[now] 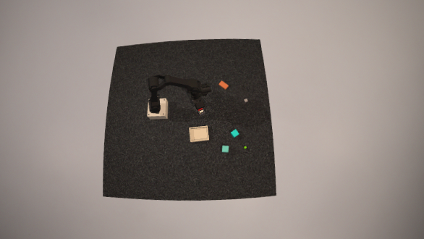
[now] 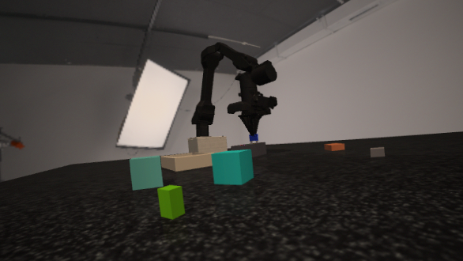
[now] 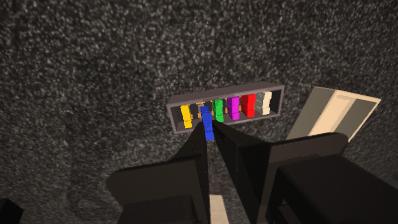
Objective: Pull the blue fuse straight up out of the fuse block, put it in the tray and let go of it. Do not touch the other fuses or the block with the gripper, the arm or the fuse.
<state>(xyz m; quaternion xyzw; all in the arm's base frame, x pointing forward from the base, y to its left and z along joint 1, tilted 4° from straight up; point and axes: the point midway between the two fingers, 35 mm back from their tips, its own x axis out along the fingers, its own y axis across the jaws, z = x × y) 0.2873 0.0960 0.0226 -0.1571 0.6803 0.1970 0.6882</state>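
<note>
The tan tray lies 4 cm ahead of my gripper tip, 23 cm to the right of it and 6 cm below it. From my gripper tip the other things lie so: orange block 18 cm ahead, 16 cm to the left, 6 cm below; teal cube 29 cm ahead, 21 cm to the right, 5 cm below; blue fuse 1 cm below.
</note>
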